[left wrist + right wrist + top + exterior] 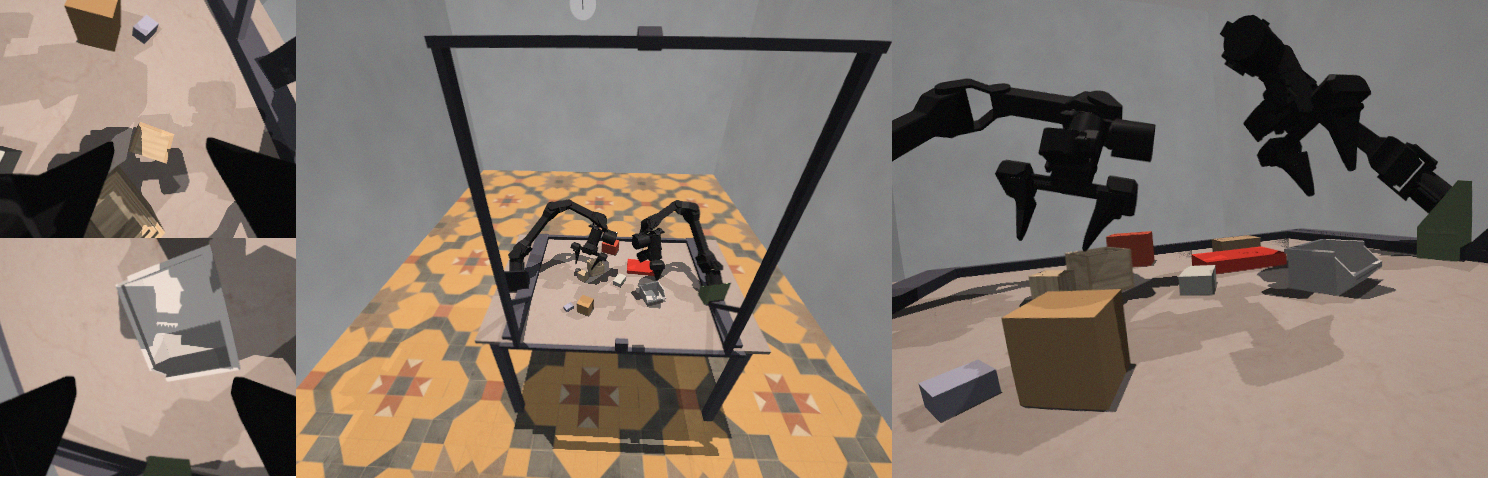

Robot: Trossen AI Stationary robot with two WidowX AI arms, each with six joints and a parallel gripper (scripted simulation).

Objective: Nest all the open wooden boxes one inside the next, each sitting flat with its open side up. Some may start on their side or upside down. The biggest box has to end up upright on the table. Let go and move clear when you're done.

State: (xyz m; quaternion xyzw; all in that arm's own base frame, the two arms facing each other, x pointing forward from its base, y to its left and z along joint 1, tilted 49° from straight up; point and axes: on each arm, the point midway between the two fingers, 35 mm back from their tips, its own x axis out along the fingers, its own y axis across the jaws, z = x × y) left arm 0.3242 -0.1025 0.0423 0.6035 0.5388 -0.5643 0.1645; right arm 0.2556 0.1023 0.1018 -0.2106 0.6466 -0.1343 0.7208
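Now: the small wooden box 20 mm behind my left hand, 20 mm to the left of it and 90 mm below it. From my left hand the other things lie so: orange cube 220 mm behind, 20 mm to the right, 80 mm below; white block 20 mm behind, 170 mm to the right, 90 mm below; lavender block 220 mm behind, 60 mm to the left, 100 mm below.
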